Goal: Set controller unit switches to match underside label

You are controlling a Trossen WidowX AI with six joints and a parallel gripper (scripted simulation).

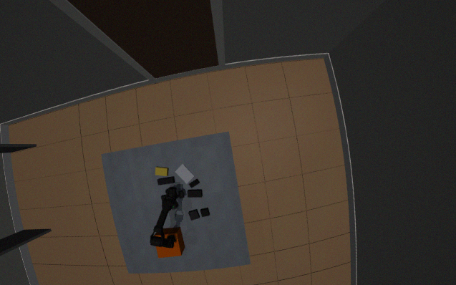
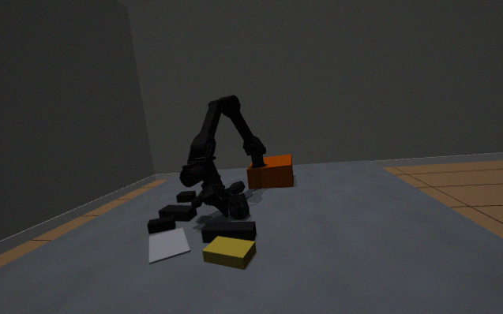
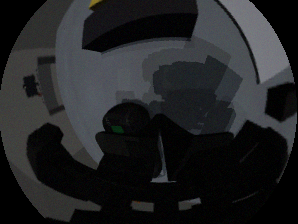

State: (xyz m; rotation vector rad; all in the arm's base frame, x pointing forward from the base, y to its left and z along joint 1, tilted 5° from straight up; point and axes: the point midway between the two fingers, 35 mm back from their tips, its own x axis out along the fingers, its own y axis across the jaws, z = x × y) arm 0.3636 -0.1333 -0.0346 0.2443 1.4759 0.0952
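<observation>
Now: gripper tip 13 cm short of the black module, 2 cm to the right of it and 1 cm below it. Also, from my gripper tip: yellow block: 23 cm ahead, 4 cm to the left, 1 cm above; then white plate: 16 cm to the right, 14 cm ahead, 1 cm below.
</observation>
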